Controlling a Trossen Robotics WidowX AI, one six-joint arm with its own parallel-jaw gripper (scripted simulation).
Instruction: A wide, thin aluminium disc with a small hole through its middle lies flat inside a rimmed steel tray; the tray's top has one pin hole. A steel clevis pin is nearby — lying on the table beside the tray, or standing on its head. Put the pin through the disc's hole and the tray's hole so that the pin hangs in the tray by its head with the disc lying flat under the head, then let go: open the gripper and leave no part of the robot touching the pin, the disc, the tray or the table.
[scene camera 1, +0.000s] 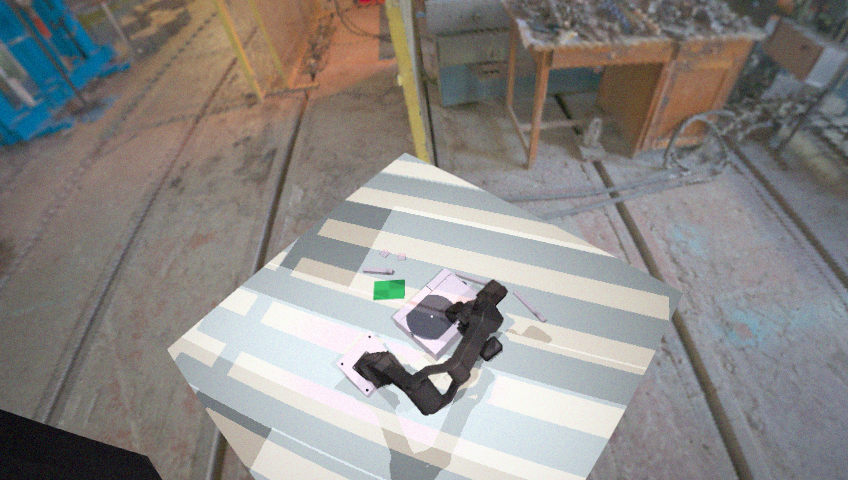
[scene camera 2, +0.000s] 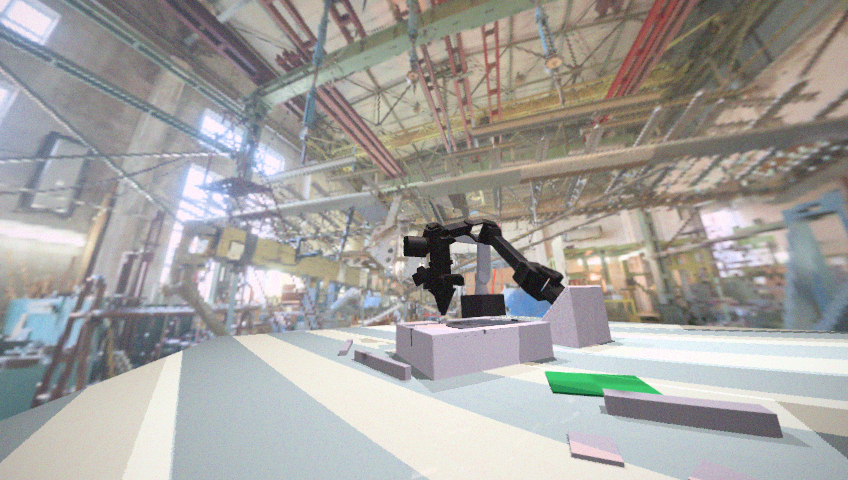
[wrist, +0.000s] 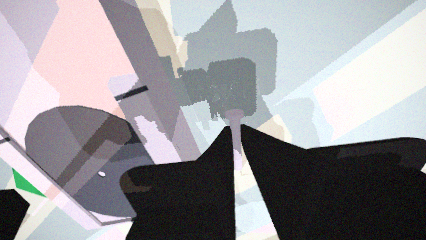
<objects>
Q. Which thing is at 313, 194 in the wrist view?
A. The gripper.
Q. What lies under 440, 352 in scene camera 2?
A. A steel tray.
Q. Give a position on a green patch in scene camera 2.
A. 572, 383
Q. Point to a grey disc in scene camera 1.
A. At 421, 324
</objects>
